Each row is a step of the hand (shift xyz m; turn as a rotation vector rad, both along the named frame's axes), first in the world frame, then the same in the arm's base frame.
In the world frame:
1: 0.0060 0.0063 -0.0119 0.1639 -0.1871 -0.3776
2: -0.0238 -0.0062 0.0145 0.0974 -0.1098 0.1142
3: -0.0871 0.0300 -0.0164 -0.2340 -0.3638 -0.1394
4: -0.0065 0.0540 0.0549 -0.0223 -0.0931 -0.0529
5: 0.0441 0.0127 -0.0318 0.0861 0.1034 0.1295
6: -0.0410 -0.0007 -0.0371 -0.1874 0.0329 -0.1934
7: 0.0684 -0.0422 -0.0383 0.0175 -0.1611 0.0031
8: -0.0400 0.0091 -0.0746 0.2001 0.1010 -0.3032
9: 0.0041 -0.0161 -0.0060 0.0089 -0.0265 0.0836
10: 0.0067 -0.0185 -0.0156 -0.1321 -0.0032 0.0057
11: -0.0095 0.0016 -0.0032 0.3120 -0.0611 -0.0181
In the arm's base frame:
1: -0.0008 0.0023 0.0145 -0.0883 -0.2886 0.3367
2: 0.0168 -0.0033 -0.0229 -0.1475 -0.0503 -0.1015
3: 0.0926 0.0121 -0.0060 0.1767 -0.4138 -0.0638
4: 0.0026 0.0688 -0.0351 0.0150 -0.1077 0.0118
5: -0.0294 0.0056 0.0471 -0.0938 0.1517 -0.0554
6: 0.0486 -0.0185 0.0189 0.2367 -0.0594 0.1186
7: -0.0624 -0.0449 0.0448 -0.0530 -0.1464 -0.0449
8: 0.0604 -0.0225 0.0556 -0.0789 0.0093 0.3686
9: -0.0057 -0.0166 0.0019 -0.0377 0.0060 -0.0794
10: -0.0060 -0.0219 0.0107 0.1210 -0.0161 -0.0510
11: 0.0101 -0.0007 0.0001 -0.2997 -0.0274 0.1040

